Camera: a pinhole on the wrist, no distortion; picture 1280 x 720 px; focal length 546.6 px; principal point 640.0 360.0 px. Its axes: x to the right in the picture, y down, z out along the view. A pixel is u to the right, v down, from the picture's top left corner.
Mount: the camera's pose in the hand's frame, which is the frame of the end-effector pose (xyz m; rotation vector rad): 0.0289 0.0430 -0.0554 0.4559 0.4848 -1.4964
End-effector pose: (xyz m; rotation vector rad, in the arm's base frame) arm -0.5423 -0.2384 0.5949 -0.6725 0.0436 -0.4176
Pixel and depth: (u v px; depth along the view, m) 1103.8 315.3 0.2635
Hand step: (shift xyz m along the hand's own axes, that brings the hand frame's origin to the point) 0.0172 -0.2910 0.0352
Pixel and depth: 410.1 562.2 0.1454
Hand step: 0.0852 0.0125 0.0985
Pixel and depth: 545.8 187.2 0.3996
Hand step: -0.0889 -0.1299 0.3142
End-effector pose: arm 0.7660 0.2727 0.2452 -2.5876 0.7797 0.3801
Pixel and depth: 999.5 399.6 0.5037
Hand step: 0.0827 -0.5142 0.1714
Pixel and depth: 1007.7 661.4 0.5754
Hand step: 0.3660 -0.5933 0.1958
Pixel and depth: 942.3 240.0 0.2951
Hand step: -0.0262 -0.2603 0.0959
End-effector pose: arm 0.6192 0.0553 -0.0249 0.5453 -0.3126 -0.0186
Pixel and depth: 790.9 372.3 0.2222
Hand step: 0.0402 -0.1332 0.0928
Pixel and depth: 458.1 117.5 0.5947
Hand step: -0.2237 -0.1378 0.5495
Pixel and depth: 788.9 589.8 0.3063
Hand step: 0.1663 -0.1958 0.1483
